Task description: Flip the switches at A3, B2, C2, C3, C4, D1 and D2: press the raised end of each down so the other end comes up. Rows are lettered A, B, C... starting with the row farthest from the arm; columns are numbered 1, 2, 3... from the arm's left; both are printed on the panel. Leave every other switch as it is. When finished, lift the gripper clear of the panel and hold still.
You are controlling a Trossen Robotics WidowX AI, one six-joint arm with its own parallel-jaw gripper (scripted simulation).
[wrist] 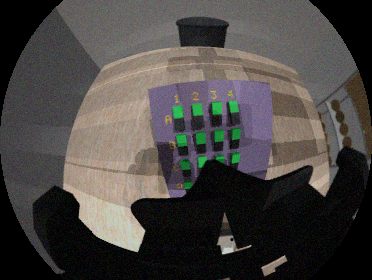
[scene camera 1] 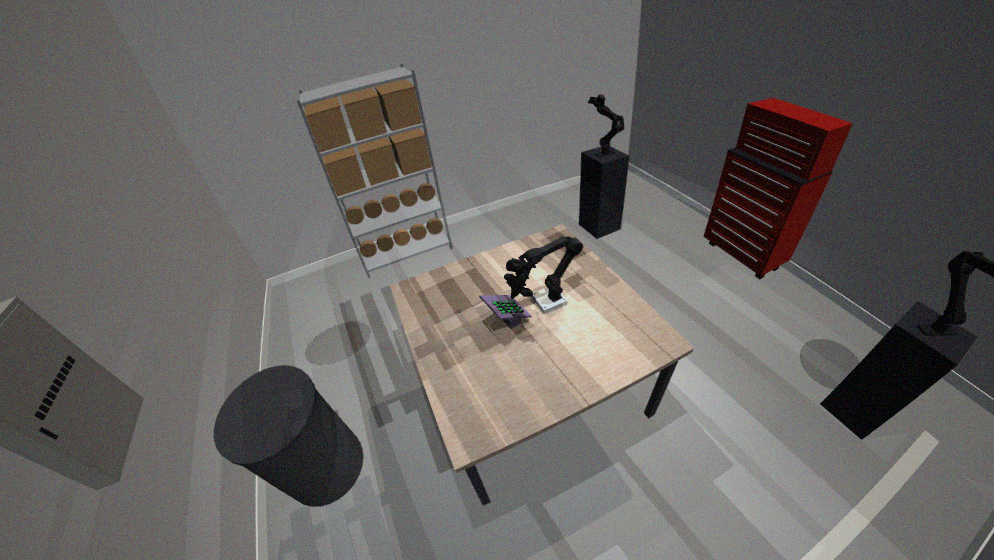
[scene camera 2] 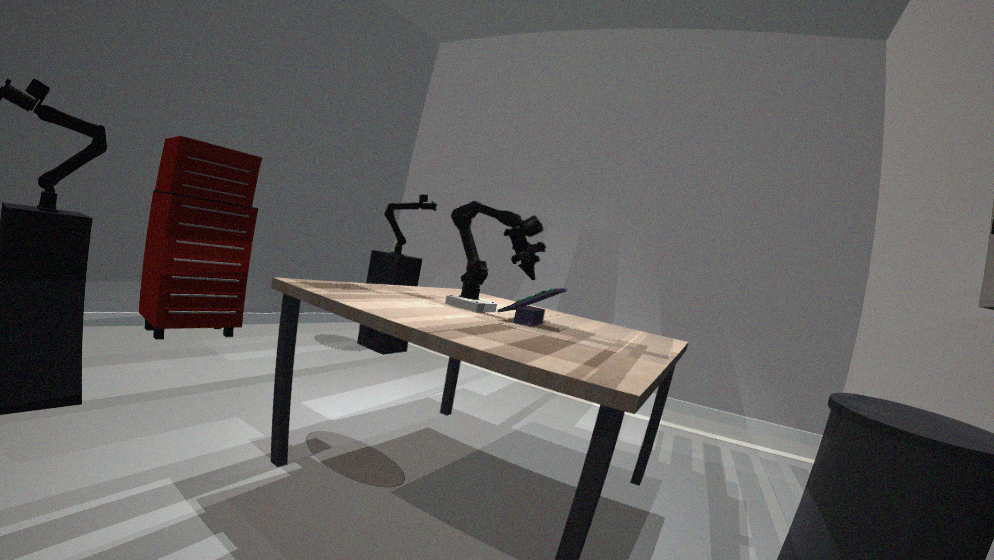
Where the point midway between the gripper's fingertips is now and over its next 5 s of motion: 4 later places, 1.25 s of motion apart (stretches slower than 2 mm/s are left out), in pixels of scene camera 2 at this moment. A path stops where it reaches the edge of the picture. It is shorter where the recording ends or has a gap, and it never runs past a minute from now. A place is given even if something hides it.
My gripper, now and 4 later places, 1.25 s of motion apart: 533,279; 527,296; 527,298; 528,288; 530,296
